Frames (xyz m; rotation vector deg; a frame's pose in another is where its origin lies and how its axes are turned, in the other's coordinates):
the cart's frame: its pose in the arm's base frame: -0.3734 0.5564 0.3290 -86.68 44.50 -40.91
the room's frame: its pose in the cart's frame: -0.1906 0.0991 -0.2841 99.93 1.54 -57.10
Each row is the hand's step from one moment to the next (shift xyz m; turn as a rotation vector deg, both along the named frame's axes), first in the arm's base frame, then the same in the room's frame.
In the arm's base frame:
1: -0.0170 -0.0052 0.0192 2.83 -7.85 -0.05
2: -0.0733 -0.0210 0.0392 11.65 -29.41 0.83
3: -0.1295 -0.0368 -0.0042 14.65 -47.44 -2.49
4: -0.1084 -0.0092 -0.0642 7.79 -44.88 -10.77
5: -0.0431 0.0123 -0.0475 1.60 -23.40 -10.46
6: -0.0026 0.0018 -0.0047 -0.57 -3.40 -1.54
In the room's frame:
1: 0.0154 -0.0094 0.0190 6.54 1.87 -4.83
2: 0.0443 -0.0559 0.0476 24.90 8.36 -17.65
3: 0.0428 -0.1252 0.0254 38.73 8.26 -30.05
4: -0.0122 -0.1246 -0.0169 33.20 -0.85 -32.99
5: -0.0293 -0.0559 -0.0166 15.23 -4.47 -20.19
6: -0.0036 -0.0039 -0.0020 2.28 -1.40 -2.66

